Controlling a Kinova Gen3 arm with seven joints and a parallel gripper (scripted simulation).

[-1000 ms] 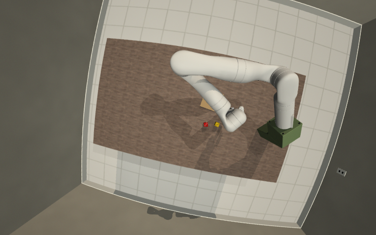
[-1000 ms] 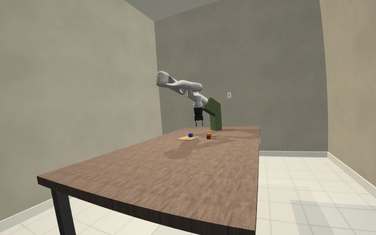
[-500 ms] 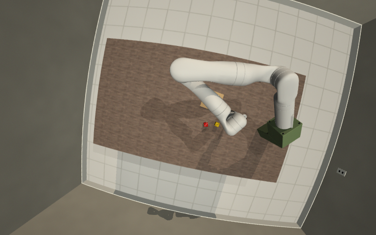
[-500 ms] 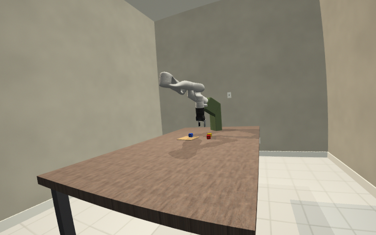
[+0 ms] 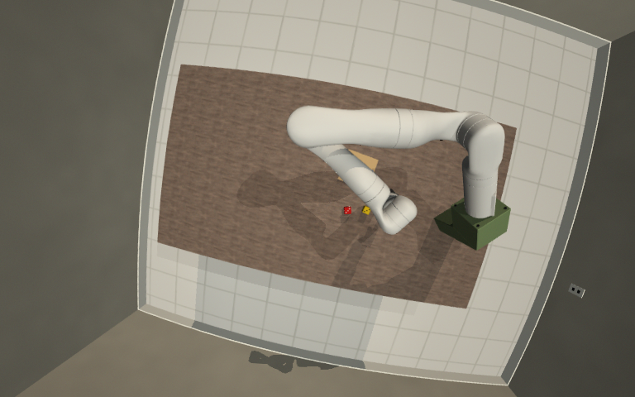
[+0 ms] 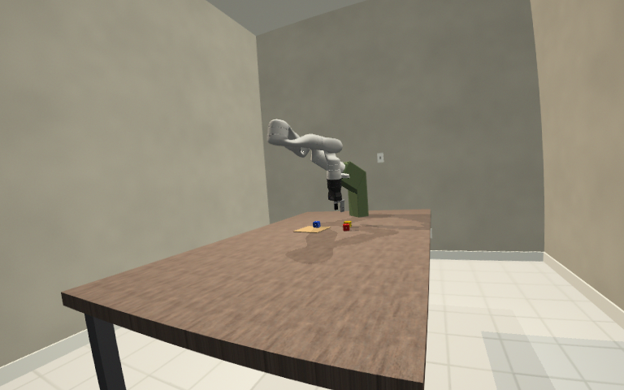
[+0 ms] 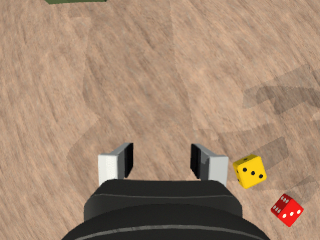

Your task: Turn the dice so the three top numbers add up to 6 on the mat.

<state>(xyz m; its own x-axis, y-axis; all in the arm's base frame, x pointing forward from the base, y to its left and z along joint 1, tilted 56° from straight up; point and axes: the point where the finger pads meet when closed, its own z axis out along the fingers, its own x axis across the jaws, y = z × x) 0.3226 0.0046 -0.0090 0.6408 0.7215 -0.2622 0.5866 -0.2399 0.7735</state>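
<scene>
The yellow die is 80 mm below my hand, 80 mm ahead of it and 50 mm to the left of it. The rest, counted from my hand: blue die (110 mm to the right, 80 mm ahead, 70 mm below); then tan mat (130 mm to the right, 120 mm ahead, 90 mm below); then red die (170 mm ahead, 80 mm below, 50 mm to the left).
</scene>
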